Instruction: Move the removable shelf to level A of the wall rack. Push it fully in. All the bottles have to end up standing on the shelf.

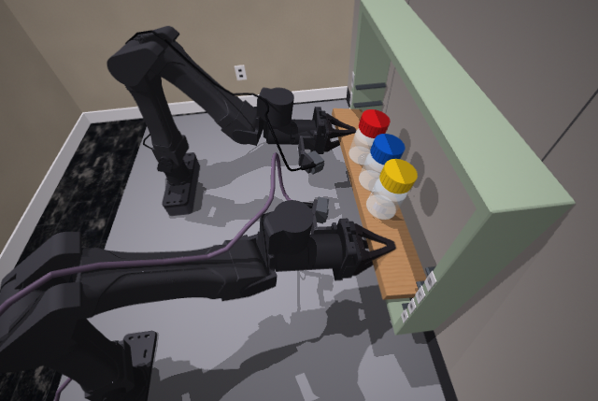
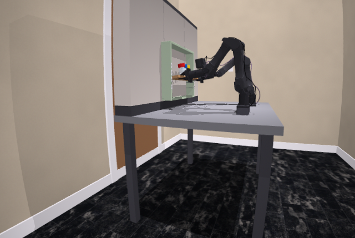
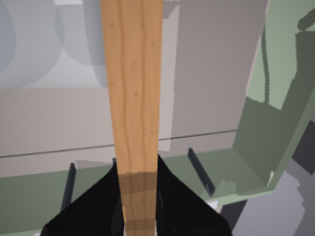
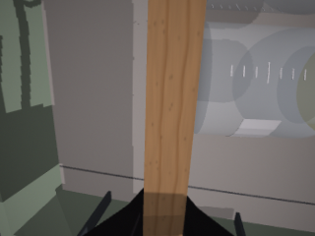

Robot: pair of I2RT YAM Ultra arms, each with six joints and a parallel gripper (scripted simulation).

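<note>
The rack slot is 90 mm to the left of my left hand, 30 mm ahead of it and 20 mm below it. Round my left hand: green wall rack 150 mm to the right, 70 mm ahead, 40 mm above; then wooden shelf 150 mm to the right, 20 mm ahead; then red-capped bottle 90 mm to the right, 60 mm above, 20 mm ahead.
Now: the yellow-capped bottle 1 cm ahead of my right hand, 8 cm to the left of it and 6 cm above it. The rest, counted from my right hand: green wall rack: 4 cm ahead, 15 cm to the left, 5 cm above; then blue-capped bottle: 14 cm to the left, 6 cm above; then wooden shelf: 1 cm behind, 15 cm to the left.
</note>
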